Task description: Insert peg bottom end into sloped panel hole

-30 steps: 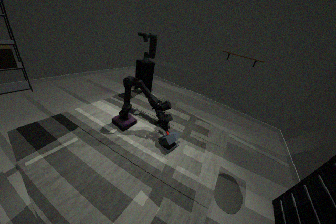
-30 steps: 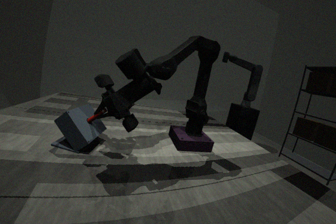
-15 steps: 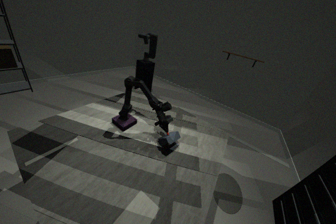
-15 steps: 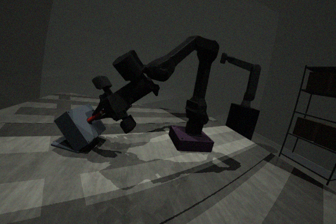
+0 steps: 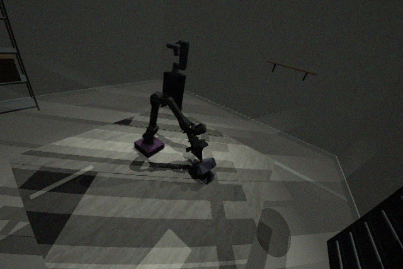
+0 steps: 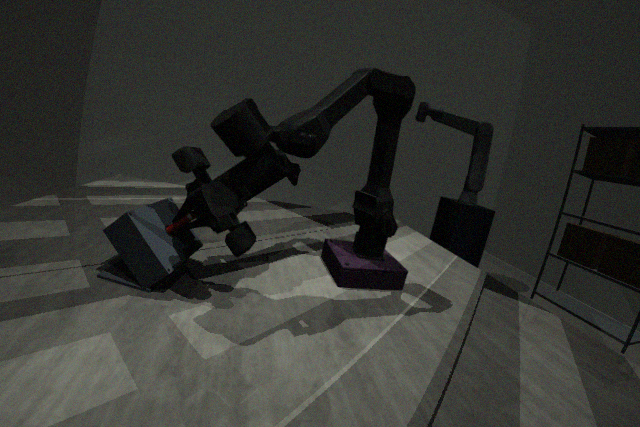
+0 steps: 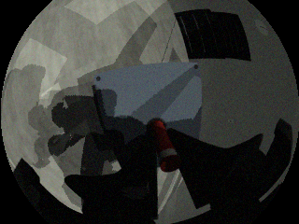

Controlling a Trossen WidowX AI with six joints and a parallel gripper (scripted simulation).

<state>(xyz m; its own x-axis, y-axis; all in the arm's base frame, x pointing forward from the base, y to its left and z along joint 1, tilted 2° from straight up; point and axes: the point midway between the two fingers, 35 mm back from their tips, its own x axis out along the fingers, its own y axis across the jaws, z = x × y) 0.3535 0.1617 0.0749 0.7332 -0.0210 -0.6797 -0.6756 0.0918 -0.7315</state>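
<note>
My gripper tip is 1 cm past the peg and 1 cm below it. Also, from my gripper tip: sloped panel 3 cm ahead, 3 cm below.
</note>
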